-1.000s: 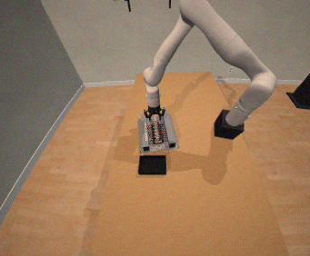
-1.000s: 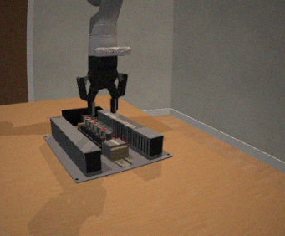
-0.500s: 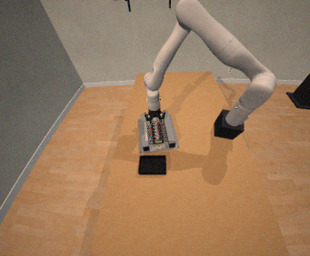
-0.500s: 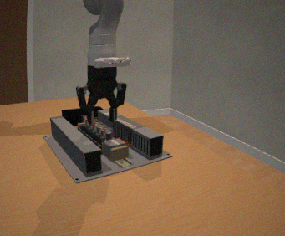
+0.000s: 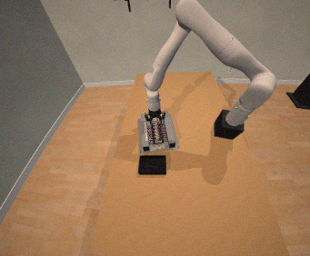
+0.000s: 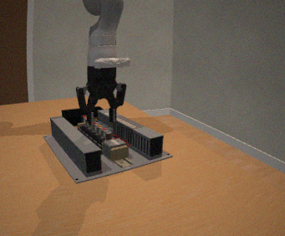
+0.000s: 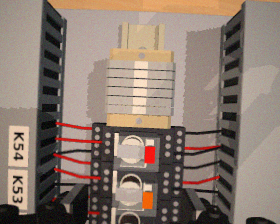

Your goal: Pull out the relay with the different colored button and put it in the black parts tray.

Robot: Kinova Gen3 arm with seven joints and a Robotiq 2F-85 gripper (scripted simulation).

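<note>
Now: hand 40 mm above the relay. From my hand the other things lie so: black parts tray (280 mm to the left, 70 mm below, 30 mm behind).
</note>
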